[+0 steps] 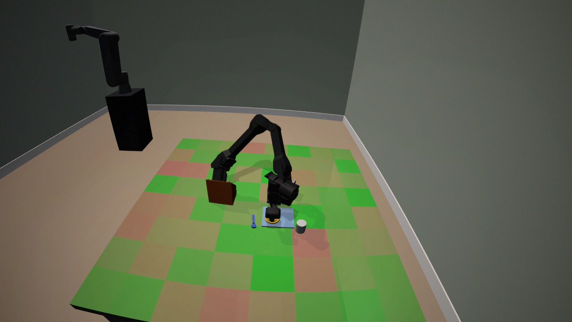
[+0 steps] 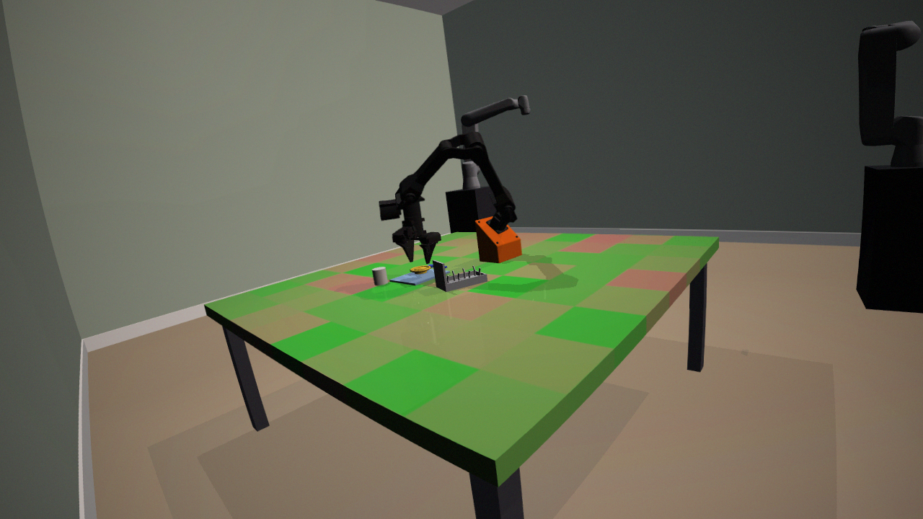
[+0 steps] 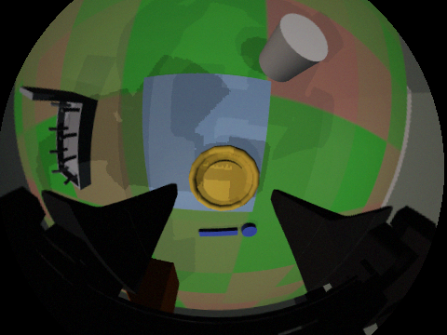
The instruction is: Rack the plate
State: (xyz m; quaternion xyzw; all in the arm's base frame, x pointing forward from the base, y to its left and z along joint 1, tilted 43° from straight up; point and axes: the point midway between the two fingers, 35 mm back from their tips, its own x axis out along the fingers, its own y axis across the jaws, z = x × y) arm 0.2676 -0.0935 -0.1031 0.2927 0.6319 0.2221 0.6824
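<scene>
Now: gripper tip 20 mm above the yellow plate. From my gripper tip the other things lie so: small blue spoon (90 mm behind, 40 mm below, 20 mm to the right); white cup (130 mm ahead, 60 mm to the right, 10 mm below); light blue mat (40 mm below, 30 mm ahead, 20 mm to the left).
</scene>
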